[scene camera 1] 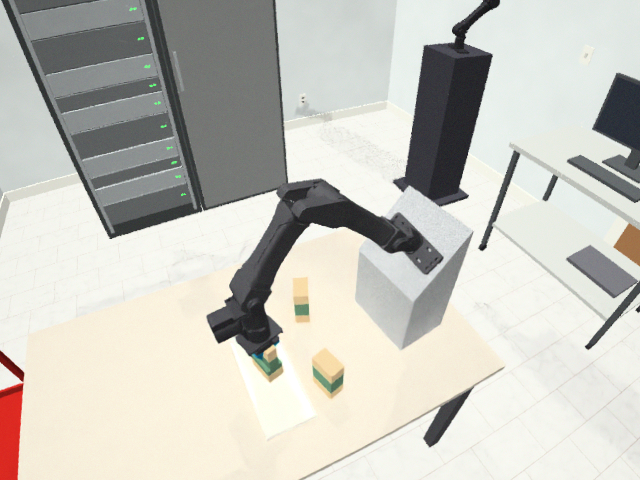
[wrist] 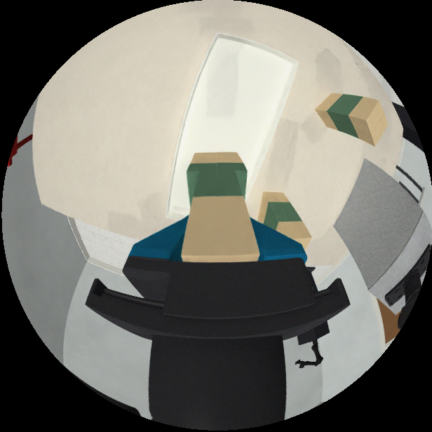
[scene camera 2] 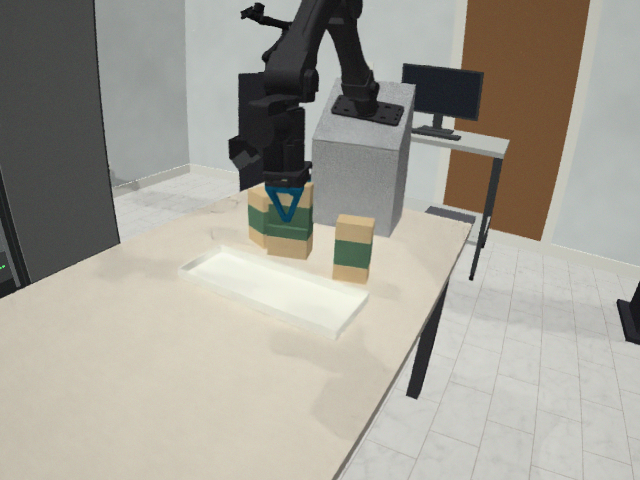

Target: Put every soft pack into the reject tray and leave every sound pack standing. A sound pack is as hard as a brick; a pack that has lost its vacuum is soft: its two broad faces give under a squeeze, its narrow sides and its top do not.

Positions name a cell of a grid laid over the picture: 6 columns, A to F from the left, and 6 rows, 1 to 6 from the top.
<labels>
My gripper shows in scene camera 1 (C5), in the wrist view (D3) and in scene camera 2 (C3). A white reject tray shows in scene camera 1 (C6), in the wrist view (D2) and in scene camera 2 (C4). A pack shows in scene camera 1 (D5), in the wrist view (D3) and in scene camera 2 (D3).
</labels>
